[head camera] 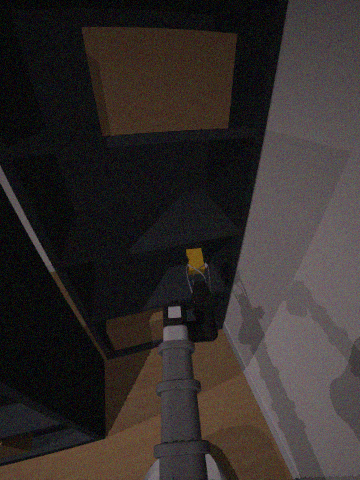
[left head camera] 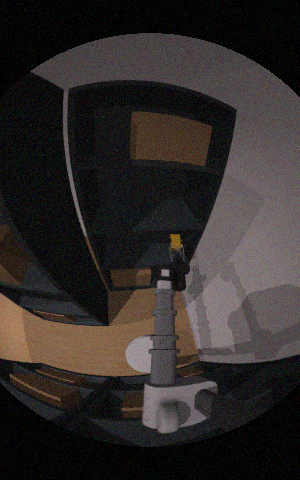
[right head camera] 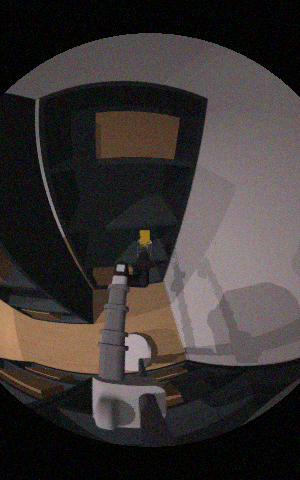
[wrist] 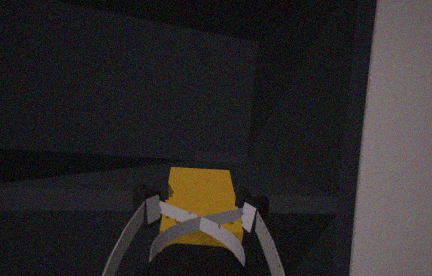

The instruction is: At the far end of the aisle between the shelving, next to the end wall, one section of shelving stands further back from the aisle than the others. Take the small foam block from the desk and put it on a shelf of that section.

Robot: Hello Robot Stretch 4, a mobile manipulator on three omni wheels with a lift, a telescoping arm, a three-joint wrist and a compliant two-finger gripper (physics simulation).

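Frame: origin at the robot's base, x ahead, y left, z up, level; centimetres.
Seen in the pictures: gripper, fingertip midpoint: (head camera: 194, 256) (left head camera: 174, 239) (right head camera: 144, 235) (wrist: 201, 197); robot's base, origin of the base link: (left head camera: 146, 352) (right head camera: 130, 350).
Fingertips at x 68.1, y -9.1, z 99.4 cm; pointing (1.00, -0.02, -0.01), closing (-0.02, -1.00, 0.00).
Observation:
Pixels of each thing's top centre, then the offset from my fingertips to it. "pt": a spot on its surface instead.
- small foam block, middle of its top: (wrist: 203, 173) (head camera: 195, 254) (right head camera: 144, 233) (left head camera: 175, 237) dx -1.3, dy +0.1, dz +2.5 cm
- set-back shelving section, surface spot: (head camera: 185, 137) pt dx +16.1, dy +2.3, dz +40.7 cm
- large brown box, middle of its top: (head camera: 156, 40) (left head camera: 167, 118) (right head camera: 135, 115) dx +31.3, dy +10.7, dz +69.6 cm
The small foam block (head camera: 195, 256) (left head camera: 175, 241) (right head camera: 144, 236) (wrist: 201, 184) is yellow. My gripper (head camera: 198, 267) (left head camera: 176, 247) (right head camera: 144, 243) (wrist: 201, 197) is shut on it, with one fingertip pad on each side. The set-back shelving section (head camera: 185, 137) is dark and stands against the end wall, with several levels. The block is in front of its lower right part. In the wrist view, a shelf's front edge (wrist: 65, 201) runs behind the block at about the block's level. The gap between block and shelf is hard to judge. The desk does not show.
A large brown box (head camera: 165, 80) (left head camera: 170, 137) (right head camera: 137, 135) stands on an upper shelf. Another box (head camera: 127, 332) (left head camera: 127, 277) sits on the bottom shelf at the left. The end wall (head camera: 310, 100) (wrist: 400, 150) is close on the right. A neighbouring section's dark side (head camera: 45, 320) juts forward on the left.

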